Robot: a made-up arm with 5 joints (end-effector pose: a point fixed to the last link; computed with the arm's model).
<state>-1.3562 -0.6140 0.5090 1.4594 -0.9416</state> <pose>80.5 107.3 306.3 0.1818 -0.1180 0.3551</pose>
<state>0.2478 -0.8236 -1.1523 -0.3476 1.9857</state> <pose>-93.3 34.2 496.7 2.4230 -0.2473 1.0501</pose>
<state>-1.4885 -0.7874 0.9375 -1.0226 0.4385</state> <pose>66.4 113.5 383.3 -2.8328 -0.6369 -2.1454</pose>
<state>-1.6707 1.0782 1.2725 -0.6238 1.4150</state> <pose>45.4 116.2 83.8 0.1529 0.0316 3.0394</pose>
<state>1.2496 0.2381 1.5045 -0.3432 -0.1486</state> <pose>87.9 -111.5 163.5 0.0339 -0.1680 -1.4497</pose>
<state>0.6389 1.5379 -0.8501 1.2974 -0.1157</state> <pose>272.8 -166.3 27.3 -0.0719 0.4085 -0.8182</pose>
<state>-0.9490 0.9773 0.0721 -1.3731 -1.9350</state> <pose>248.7 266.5 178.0 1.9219 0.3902 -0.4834</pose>
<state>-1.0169 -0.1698 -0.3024 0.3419 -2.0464</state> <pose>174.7 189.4 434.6 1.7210 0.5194 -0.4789</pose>
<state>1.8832 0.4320 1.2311 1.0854 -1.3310</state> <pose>27.1 -73.4 186.2 -1.1712 0.1764 2.9032</pose>
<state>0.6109 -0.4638 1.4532 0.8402 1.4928</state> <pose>97.1 -33.9 201.2 0.2568 0.0323 0.8374</pose>
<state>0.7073 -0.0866 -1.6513 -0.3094 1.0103</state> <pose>60.6 -9.6 542.8 2.7411 0.2656 1.4185</pose>
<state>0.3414 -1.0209 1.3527 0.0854 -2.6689</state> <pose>144.6 -35.4 257.0 0.7482 0.9850 -2.6437</pose>
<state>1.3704 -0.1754 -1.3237 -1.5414 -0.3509</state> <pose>48.5 11.9 492.6 -1.8259 1.1593 3.1074</pose>
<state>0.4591 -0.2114 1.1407 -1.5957 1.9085</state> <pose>209.6 -80.3 319.0 -2.2579 0.2260 0.9299</pose>
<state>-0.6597 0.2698 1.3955 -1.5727 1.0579</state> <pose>203.8 112.4 221.7 -1.4615 -0.5589 2.1724</pose>
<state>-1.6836 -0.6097 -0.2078 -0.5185 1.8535</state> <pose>48.8 72.6 513.2 -2.9130 0.0540 3.0266</pose>
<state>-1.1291 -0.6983 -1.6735 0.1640 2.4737</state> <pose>-13.2 -149.2 484.5 2.6892 -0.4651 1.9546</pose>
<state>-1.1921 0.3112 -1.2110 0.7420 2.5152</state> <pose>156.0 248.3 448.8 -1.8201 0.8804 2.5691</pose>
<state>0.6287 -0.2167 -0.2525 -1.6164 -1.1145</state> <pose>144.7 -69.7 485.8 -2.6626 0.1964 -2.5590</pose>
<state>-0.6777 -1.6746 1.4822 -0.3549 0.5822</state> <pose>91.3 26.1 284.0 -2.4461 -0.8260 2.9707</pose>
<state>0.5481 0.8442 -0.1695 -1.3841 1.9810</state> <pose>342.6 -179.7 251.8 -2.3134 0.2717 0.7812</pose>
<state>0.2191 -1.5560 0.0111 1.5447 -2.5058</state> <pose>-2.6 9.5 358.6 1.5712 0.9837 -1.7896</pose>
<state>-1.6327 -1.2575 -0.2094 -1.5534 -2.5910</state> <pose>67.2 -165.0 413.4 -1.8189 -1.0557 0.2789</pose>
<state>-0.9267 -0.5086 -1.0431 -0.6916 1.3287</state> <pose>26.5 -41.6 534.0 2.4899 0.1796 2.7275</pose>
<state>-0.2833 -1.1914 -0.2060 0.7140 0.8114</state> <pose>26.9 -11.0 457.2 -2.4380 -0.5951 2.4380</pose>
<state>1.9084 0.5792 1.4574 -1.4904 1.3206</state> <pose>-7.3 -165.6 170.0 -1.0043 -0.2543 -0.4963</pose>
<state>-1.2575 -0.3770 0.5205 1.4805 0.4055</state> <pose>97.5 124.5 285.6 0.0186 0.0498 1.6148</pose>
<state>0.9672 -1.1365 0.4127 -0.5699 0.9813</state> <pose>58.1 -11.3 452.3 -2.9170 -0.1637 1.2233</pose>
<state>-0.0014 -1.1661 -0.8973 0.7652 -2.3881</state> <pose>-83.1 -3.2 468.1 2.9624 0.2065 -0.7220</pose>
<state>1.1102 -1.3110 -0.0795 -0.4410 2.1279</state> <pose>2.2 97.6 462.9 2.9126 -0.1258 -0.0333</pose>
